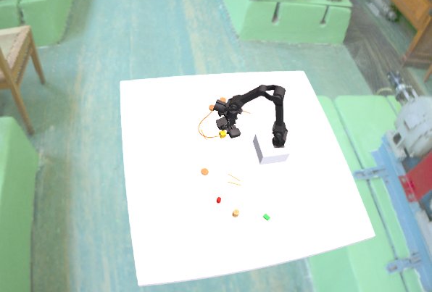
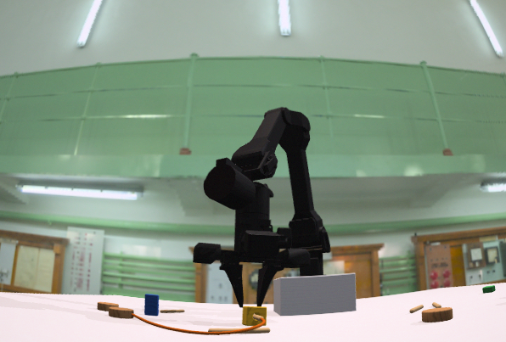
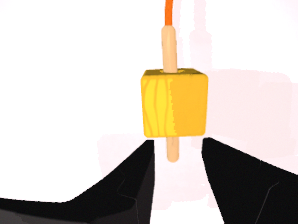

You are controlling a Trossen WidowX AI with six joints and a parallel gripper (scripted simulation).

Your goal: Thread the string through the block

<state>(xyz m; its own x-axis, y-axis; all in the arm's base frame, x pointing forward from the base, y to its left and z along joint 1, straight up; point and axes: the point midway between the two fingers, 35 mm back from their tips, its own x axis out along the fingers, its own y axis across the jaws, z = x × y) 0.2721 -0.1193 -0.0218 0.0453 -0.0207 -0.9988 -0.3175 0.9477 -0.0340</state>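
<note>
My gripper tip is now 20 mm short of the yellow wooden block, 10 mm to the right of it and 10 mm above it. The rest, counted from my gripper tip: blue block (180 mm to the right, 30 mm behind, 10 mm below); red piece (430 mm to the left, 80 mm ahead, 10 mm below); wooden cylinder (500 mm to the left, 10 mm below).
</note>
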